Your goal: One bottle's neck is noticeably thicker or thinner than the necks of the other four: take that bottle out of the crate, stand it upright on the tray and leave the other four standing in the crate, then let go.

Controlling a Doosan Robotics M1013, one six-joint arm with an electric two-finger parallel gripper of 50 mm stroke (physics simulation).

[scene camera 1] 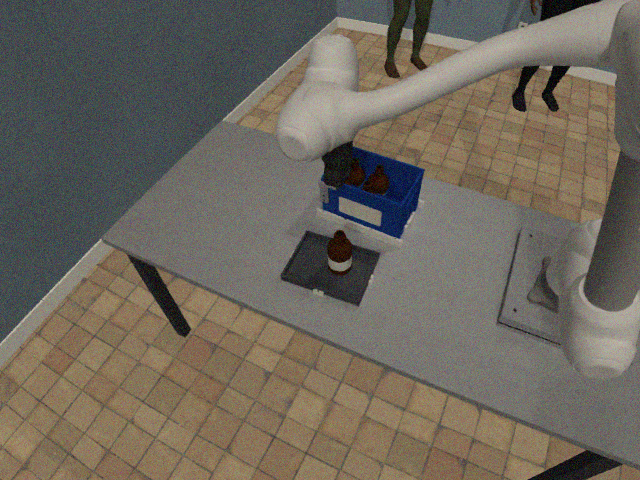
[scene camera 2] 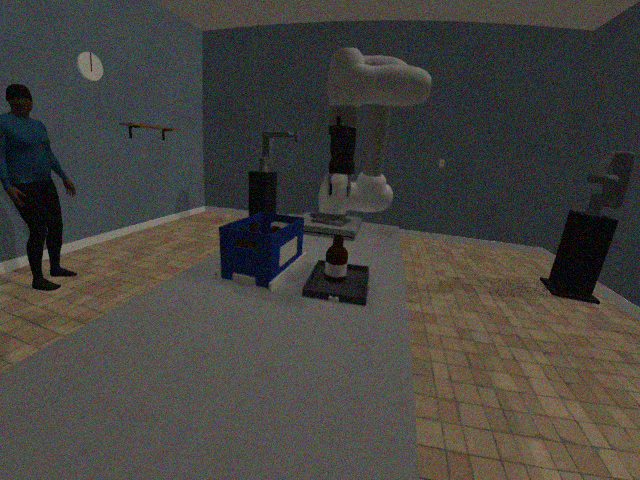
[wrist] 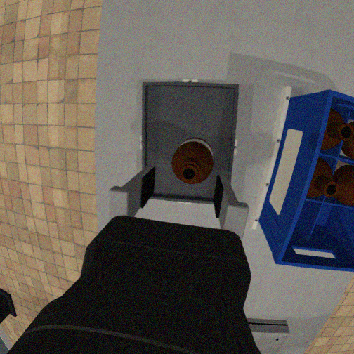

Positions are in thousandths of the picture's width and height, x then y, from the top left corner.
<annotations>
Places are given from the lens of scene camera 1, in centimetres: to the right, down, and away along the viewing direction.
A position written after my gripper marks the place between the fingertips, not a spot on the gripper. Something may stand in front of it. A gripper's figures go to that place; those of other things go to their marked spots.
my gripper (scene camera 1: 515, 405): 3, -12, 110
bottle (scene camera 1: 530, 522): 6, 3, 121
</annotations>
